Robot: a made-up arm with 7 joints.
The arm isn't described. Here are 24 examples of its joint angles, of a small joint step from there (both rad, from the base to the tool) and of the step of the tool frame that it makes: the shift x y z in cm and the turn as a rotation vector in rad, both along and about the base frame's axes.
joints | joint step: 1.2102 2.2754 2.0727 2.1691 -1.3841 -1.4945 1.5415 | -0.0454 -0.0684 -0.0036 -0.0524 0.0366 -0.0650 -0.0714
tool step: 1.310 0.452 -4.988 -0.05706 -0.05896 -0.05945
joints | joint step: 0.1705 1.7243 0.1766 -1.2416 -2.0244 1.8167 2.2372 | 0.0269 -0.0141 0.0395 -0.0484 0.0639 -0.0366 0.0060
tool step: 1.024 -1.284 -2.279 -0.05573 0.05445 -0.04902
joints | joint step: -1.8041 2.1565 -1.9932 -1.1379 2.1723 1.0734 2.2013 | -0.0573 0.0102 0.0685 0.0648 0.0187 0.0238 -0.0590
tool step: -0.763 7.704 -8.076 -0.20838 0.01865 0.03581
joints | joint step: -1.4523 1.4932 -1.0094 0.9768 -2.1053 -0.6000 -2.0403 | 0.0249 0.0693 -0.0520 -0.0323 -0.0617 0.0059 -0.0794
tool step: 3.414 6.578 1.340 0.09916 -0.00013 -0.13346
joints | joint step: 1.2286 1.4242 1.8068 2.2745 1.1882 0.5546 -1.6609 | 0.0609 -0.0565 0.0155 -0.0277 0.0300 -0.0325 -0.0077
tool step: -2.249 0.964 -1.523 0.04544 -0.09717 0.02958
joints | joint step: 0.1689 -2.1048 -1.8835 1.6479 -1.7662 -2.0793 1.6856 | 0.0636 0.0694 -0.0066 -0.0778 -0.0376 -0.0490 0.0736
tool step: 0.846 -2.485 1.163 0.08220 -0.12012 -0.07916
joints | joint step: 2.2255 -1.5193 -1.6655 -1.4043 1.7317 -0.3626 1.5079 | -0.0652 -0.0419 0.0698 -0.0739 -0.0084 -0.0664 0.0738
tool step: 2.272 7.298 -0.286 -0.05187 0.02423 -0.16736
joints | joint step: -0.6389 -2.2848 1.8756 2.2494 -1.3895 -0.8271 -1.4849 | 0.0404 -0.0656 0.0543 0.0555 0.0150 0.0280 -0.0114
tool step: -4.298 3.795 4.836 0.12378 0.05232 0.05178
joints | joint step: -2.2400 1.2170 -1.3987 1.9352 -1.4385 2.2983 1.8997 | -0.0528 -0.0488 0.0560 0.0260 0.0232 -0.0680 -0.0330
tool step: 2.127 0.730 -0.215 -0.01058 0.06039 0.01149
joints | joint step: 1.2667 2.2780 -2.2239 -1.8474 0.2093 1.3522 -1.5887 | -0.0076 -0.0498 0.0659 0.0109 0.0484 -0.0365 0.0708
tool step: 2.280 -0.960 2.012 -0.05679 0.00105 0.01544
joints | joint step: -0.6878 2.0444 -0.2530 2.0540 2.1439 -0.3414 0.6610 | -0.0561 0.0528 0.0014 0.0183 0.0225 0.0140 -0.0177
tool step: 0.941 -0.291 -2.981 -0.05958 -0.02990 0.00284
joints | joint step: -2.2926 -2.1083 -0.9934 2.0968 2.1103 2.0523 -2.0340 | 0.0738 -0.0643 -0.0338 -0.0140 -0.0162 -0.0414 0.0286
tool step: 0.609 -2.831 -2.952 0.10898 0.05721 -0.03209
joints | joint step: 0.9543 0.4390 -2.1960 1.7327 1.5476 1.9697 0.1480 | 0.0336 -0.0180 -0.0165 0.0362 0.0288 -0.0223 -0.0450
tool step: 0.094 2.968 0.078 0.01125 0.05354 -0.01484
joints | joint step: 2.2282 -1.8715 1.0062 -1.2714 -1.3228 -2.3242 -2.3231 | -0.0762 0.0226 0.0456 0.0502 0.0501 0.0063 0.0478
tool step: -1.619 0.815 0.287 0.01192 0.08540 0.02163
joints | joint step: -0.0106 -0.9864 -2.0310 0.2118 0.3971 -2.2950 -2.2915 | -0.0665 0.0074 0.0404 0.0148 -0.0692 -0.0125 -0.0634
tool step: 0.664 2.229 -0.170 -0.09756 0.07026 0.04645
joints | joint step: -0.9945 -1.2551 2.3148 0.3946 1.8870 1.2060 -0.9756 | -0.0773 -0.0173 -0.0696 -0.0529 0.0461 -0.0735 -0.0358
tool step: -3.352 -8.270 -1.454 -0.02521 0.05612 -0.03898
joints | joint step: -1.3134 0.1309 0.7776 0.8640 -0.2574 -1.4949 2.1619 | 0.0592 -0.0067 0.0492 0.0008 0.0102 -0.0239 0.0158
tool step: 2.543 -3.252 -3.019 0.04985 0.02098 0.07040
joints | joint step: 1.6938 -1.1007 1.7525 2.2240 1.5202 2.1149 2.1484 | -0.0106 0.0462 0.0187 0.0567 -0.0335 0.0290 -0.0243
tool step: -1.844 -1.169 0.371 -0.02316 0.08477 -0.02420
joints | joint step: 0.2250 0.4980 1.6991 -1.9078 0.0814 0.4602 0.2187 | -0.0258 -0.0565 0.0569 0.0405 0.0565 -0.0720 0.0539
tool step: -1.133 -0.973 1.879 -0.11414 0.04706 0.03579
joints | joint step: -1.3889 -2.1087 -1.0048 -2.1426 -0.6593 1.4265 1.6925 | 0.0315 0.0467 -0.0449 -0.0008 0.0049 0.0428 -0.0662
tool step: -3.089 1.586 -0.745 -0.02620 -0.04471 0.09356
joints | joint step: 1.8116 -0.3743 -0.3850 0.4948 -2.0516 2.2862 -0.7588 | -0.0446 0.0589 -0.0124 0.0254 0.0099 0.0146 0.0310
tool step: -0.650 -1.558 0.018 -0.06674 0.03399 0.01376
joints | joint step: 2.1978 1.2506 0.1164 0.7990 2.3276 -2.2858 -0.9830 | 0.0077 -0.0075 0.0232 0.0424 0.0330 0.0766 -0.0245
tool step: -1.870 -0.761 0.017 0.03605 -0.05822 -0.08765
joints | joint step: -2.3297 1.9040 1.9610 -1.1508 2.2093 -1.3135 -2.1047 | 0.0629 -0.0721 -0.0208 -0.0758 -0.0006 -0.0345 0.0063
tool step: 0.359 -1.322 -4.639 0.07633 0.14004 0.01567
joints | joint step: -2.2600 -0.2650 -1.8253 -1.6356 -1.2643 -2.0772 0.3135 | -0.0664 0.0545 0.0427 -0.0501 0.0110 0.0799 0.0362
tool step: 0.338 1.862 4.953 -0.15084 -0.00663 -0.01076
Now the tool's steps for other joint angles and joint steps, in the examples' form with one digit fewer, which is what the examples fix.
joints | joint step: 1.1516 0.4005 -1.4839 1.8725 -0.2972 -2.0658 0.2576 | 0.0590 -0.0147 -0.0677 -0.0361 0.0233 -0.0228 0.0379
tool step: 2.51 3.20 -4.69 0.0842 0.0711 0.0842
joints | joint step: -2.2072 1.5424 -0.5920 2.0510 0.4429 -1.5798 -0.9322 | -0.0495 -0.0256 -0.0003 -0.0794 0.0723 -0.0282 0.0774
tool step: -1.50 -0.46 -2.47 0.0079 -0.0248 0.1261
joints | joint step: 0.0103 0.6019 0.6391 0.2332 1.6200 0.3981 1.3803 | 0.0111 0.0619 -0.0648 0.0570 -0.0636 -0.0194 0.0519
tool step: 1.66 1.98 7.08 0.0640 0.1365 -0.0751
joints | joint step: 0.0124 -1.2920 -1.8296 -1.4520 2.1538 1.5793 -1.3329 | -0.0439 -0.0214 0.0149 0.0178 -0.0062 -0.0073 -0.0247
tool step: 0.34 1.07 0.40 -0.0283 0.0147 0.0364
